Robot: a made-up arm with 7 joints.
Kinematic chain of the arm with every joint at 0, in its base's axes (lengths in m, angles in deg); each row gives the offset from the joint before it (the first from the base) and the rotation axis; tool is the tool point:
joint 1: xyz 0 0 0.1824 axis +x
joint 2: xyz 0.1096 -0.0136 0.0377 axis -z
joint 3: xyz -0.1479 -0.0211 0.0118 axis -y
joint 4: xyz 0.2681 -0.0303 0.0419 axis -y
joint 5: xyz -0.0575 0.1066 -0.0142 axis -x
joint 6: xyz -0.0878 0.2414 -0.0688 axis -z
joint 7: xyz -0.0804 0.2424 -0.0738 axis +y
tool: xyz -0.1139 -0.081 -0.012
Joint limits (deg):
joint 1: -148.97..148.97
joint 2: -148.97..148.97
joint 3: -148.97..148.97
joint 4: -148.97..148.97
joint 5: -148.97..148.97
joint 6: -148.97..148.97
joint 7: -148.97..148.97
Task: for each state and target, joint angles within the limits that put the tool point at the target. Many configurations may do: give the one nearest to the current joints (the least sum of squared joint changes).
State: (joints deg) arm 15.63 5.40 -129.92 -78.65 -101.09 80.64 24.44
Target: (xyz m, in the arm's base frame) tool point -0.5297 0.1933 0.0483
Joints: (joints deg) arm 22.36 6.91 -143.15 -101.87 -103.52 121.12 37.30
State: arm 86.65 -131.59 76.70 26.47 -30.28 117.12 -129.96
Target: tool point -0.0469 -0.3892 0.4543
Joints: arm 42.12 -127.91 87.83 41.37 4.68 126.62 -129.66
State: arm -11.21 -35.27 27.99 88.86 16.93 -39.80 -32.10
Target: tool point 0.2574 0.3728 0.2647
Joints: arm 7.40 -45.49 45.82 69.37 12.14 -61.05 -21.40
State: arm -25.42 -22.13 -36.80 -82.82 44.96 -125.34 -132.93
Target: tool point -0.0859 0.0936 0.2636
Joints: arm -39.19 -3.31 -35.07 -47.37 26.83 -148.85 -128.47
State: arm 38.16 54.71 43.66 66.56 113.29 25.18 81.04
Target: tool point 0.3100 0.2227 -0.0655
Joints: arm 67.22 38.25 17.40 27.37 89.85 9.71 78.59
